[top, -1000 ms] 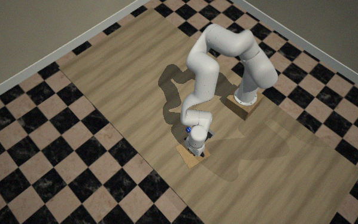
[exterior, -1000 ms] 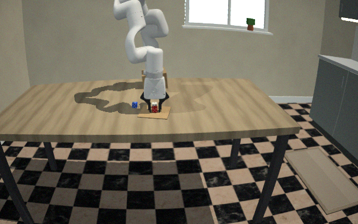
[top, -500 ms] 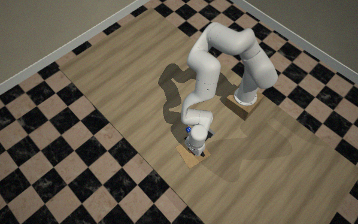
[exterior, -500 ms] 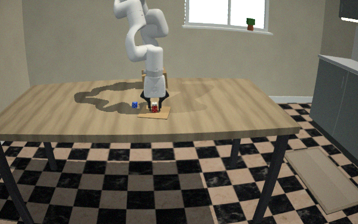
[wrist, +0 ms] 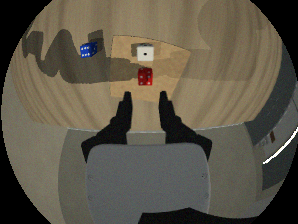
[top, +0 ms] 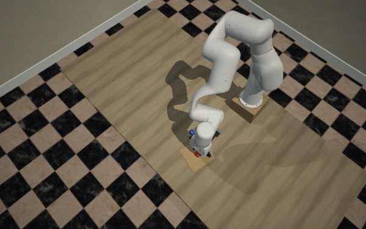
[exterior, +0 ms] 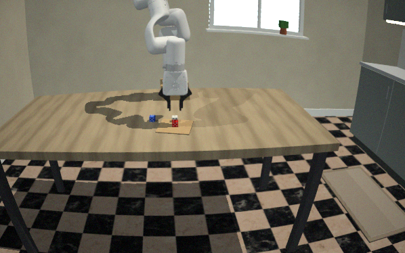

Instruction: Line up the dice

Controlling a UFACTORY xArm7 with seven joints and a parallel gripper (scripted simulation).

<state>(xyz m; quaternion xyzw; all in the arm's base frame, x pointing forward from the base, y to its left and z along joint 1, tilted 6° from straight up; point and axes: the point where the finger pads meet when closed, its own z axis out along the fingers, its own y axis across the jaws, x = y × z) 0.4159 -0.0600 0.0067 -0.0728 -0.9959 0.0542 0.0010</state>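
My hand is 80 mm past the blue die, 90 mm to the left of it and 80 mm above it. The rest, counted from my hand: red die (80 mm below); white die (50 mm behind, 10 mm to the left, 80 mm below); tan mat (100 mm below).
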